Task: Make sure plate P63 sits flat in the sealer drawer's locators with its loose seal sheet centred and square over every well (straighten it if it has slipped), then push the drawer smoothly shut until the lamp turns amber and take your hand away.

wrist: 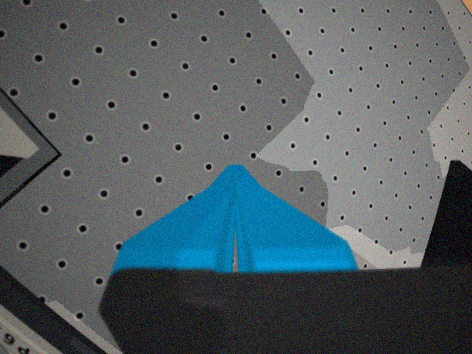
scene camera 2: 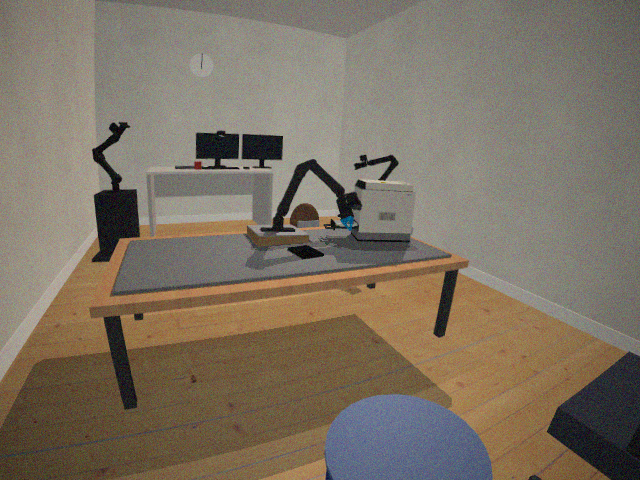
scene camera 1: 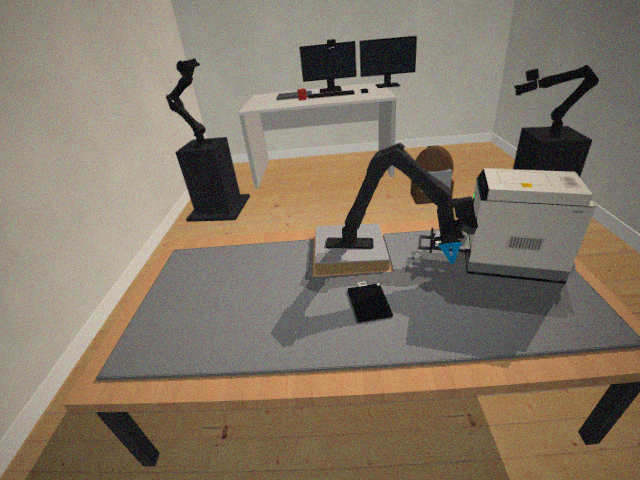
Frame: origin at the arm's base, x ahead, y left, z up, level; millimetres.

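Where they show: gripper, fingertip midpoint: (wrist: 235,177) (scene camera 2: 350,230) (scene camera 1: 452,263); arm's base, origin of the base link: (scene camera 2: 277,230) (scene camera 1: 349,243).
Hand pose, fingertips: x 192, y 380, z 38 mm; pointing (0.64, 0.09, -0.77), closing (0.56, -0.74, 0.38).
Note:
Things, the pixels of their top centre, and the offset from my fingertips. "*": a spot on its surface instead. Level surfaces: height alone.
- white sealer, middle of its top: (scene camera 1: 534,180) (scene camera 2: 385,181) dx -93, dy +254, dz +275 mm
- drawer's dark outer frame, middle of its top: (scene camera 1: 455,237) (scene camera 2: 347,221) dx -136, dy +38, dz +22 mm
- pale lettered edge, surface spot: (wrist: 15,340) * dx -95, dy +34, dz +7 mm
- black pad, surface spot: (scene camera 1: 369,302) (scene camera 2: 306,251) * dx +131, dy -302, dz -67 mm
- grey mat, its level: dz -79 mm
My gripper (scene camera 1: 452,258) (scene camera 2: 349,227) (wrist: 235,177) is shut and empty, its blue fingertips together, pointing down beside the open drawer at the sealer's left side. The white sealer (scene camera 1: 527,227) (scene camera 2: 385,209) stands at the table's right, with a small green light (scene camera 1: 474,195) on its left face. The drawer's dark outer frame (scene camera 1: 432,240) sticks out left of the gripper. In the wrist view, a dark bar (wrist: 30,310) crosses the lower left corner, with part of a pale lettered edge (wrist: 15,340) beside it. The plate's seating and the seal sheet cannot be made out.
A black pad (scene camera 1: 369,302) (scene camera 2: 305,251) lies on the grey mat (scene camera 1: 222,330) (scene camera 2: 180,268), left of the sealer. The arm stands on a wood-sided base block (scene camera 1: 351,267) (scene camera 2: 281,238). A brown-topped object (scene camera 1: 434,159) (scene camera 2: 304,212) stands behind the table.

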